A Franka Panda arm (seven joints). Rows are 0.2 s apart.
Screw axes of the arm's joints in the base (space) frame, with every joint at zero. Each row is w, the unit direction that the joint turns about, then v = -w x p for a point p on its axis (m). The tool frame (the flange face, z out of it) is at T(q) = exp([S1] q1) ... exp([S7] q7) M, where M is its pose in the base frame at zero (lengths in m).
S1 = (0, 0, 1, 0, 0, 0)
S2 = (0, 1, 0, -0.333, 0, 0)
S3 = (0, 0, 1, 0, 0, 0)
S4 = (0, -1, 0, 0.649, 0, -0.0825)
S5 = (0, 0, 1, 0, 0, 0)
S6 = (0, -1, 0, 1.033, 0, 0)
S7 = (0, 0, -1, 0, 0.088, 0)
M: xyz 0.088 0 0.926 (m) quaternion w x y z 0 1 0 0
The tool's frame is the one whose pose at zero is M.
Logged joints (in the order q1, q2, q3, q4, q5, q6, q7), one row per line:
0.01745, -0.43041, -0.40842, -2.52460, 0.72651, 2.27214, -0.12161
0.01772, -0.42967, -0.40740, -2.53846, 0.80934, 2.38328, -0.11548
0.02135, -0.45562, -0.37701, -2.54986, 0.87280, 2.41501, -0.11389
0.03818, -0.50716, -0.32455, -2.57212, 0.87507, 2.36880, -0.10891
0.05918, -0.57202, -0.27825, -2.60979, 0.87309, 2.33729, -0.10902
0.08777, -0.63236, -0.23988, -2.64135, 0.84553, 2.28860, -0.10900
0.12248, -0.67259, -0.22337, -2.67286, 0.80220, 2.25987, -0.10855
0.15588, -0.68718, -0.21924, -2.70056, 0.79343, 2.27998, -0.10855
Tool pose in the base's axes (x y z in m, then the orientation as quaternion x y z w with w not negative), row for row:
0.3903, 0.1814, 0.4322, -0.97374, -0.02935, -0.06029, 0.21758
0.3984, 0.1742, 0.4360, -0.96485, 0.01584, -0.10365, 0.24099
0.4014, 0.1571, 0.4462, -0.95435, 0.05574, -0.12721, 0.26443
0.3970, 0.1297, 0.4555, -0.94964, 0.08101, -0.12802, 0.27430
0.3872, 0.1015, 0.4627, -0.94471, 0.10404, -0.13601, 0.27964
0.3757, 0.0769, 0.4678, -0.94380, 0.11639, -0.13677, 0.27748
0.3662, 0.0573, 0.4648, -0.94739, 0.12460, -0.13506, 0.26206
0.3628, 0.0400, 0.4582, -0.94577, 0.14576, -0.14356, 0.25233
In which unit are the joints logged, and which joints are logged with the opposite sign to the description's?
The joints are logged in radians. Opposite sign: q1, q3.
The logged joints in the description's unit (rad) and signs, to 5 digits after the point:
-0.01745, -0.43041, 0.40842, -2.52460, 0.72651, 2.27214, -0.12161
-0.01772, -0.42967, 0.40740, -2.53846, 0.80934, 2.38328, -0.11548
-0.02135, -0.45562, 0.37701, -2.54986, 0.87280, 2.41501, -0.11389
-0.03818, -0.50716, 0.32455, -2.57212, 0.87507, 2.36880, -0.10891
-0.05918, -0.57202, 0.27825, -2.60979, 0.87309, 2.33729, -0.10902
-0.08777, -0.63236, 0.23988, -2.64135, 0.84553, 2.28860, -0.10900
-0.12248, -0.67259, 0.22337, -2.67286, 0.80220, 2.25987, -0.10855
-0.15588, -0.68718, 0.21924, -2.70056, 0.79343, 2.27998, -0.10855

